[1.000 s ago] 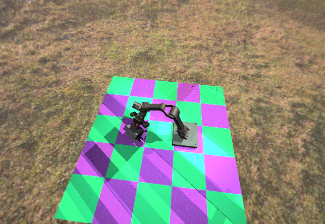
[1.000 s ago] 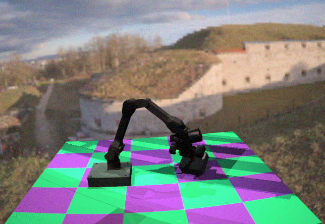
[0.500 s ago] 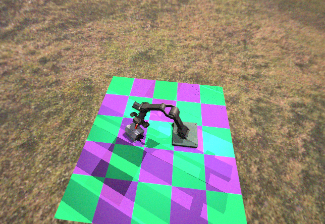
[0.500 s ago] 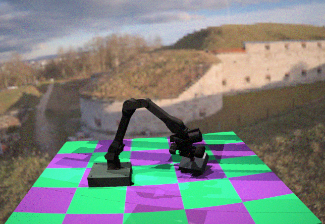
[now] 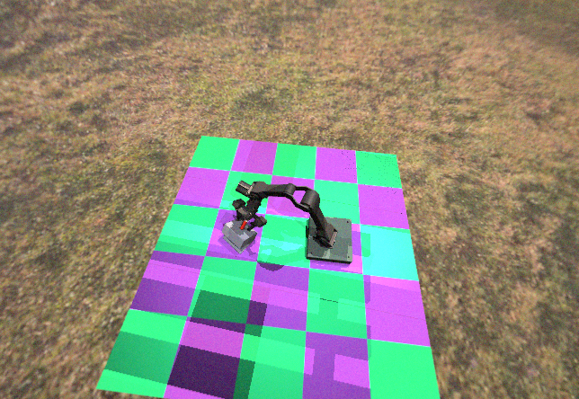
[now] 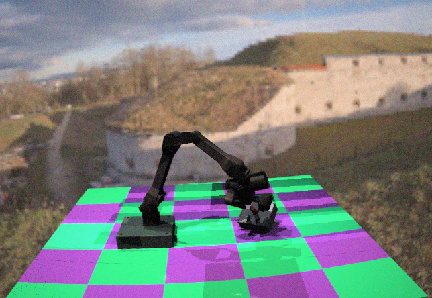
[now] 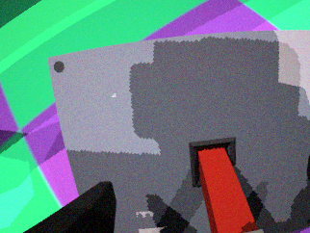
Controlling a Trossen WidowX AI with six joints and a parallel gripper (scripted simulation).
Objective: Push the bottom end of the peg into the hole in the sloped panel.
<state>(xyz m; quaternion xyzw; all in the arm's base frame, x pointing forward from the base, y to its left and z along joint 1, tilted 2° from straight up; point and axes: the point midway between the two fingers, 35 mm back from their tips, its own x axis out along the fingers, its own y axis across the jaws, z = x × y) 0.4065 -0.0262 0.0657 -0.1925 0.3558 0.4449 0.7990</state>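
Now: the red peg 10 mm behind my gripper tip, 10 mm to the right of it and 10 mm above it. The rest, counted from my gripper tip: grey sloped panel: 20 mm ahead, 20 mm to the left, 40 mm below.
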